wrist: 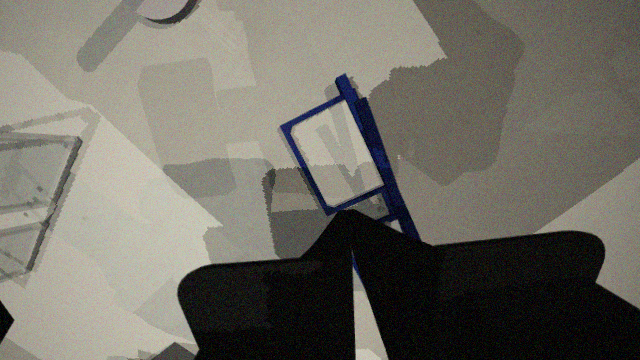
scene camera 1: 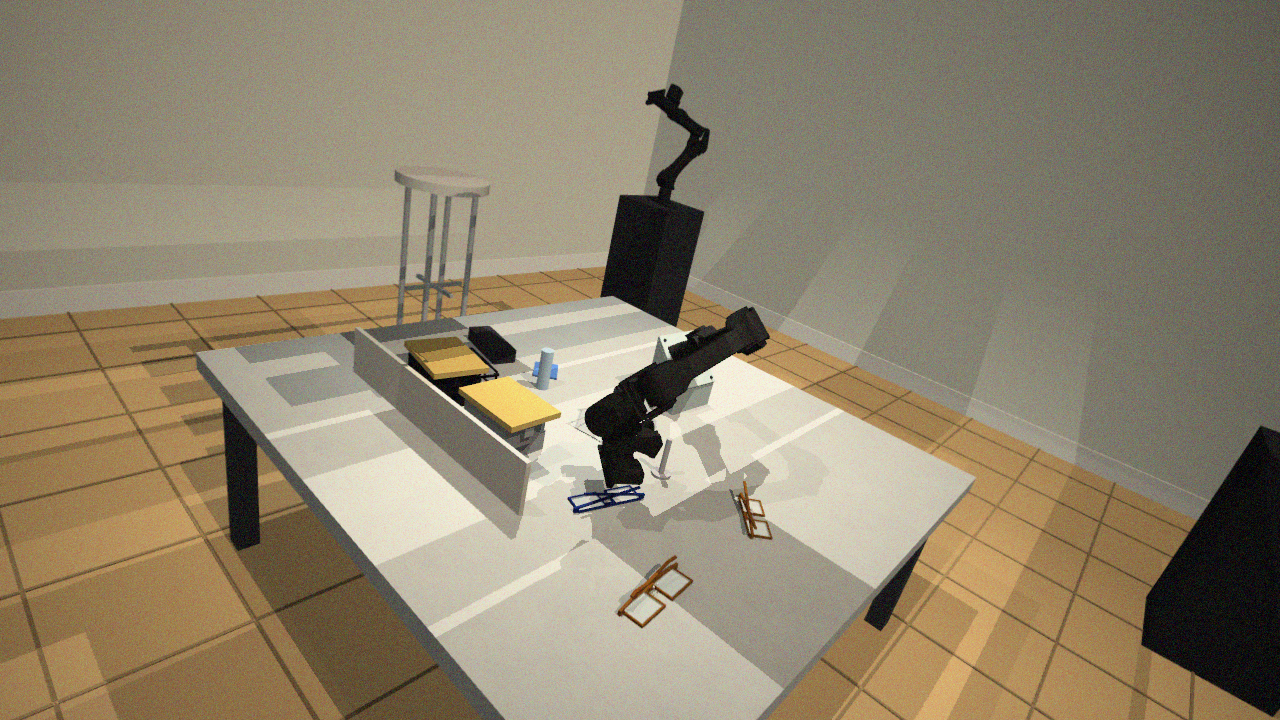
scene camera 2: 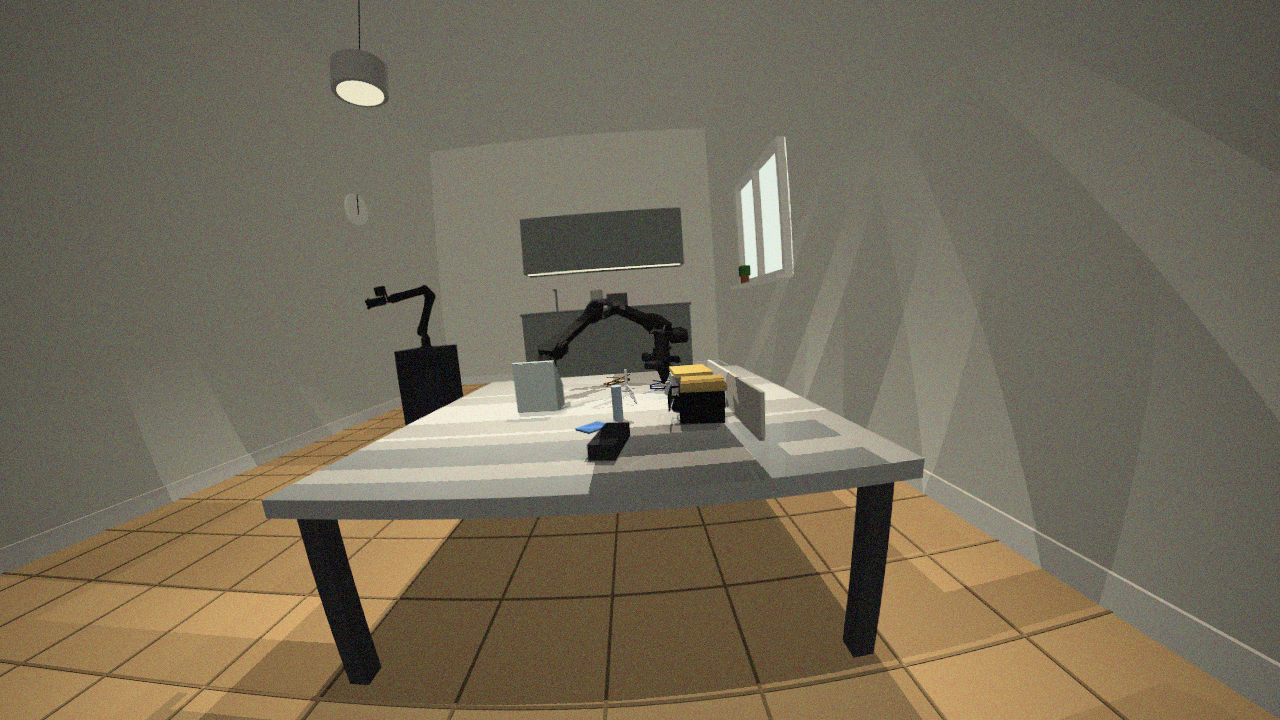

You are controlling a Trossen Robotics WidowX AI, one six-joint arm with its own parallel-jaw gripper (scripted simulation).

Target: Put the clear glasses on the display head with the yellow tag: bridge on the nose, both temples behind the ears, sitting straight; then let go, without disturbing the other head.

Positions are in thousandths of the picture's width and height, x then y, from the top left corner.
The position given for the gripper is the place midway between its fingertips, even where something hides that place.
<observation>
The gripper shows in the wrist view (541, 607), in scene camera 1 (476, 676) and in scene camera 2 (519, 533). A small black box shows in scene camera 1 (386, 483) and in scene camera 2 (474, 619); in the wrist view it is out of frame.
</observation>
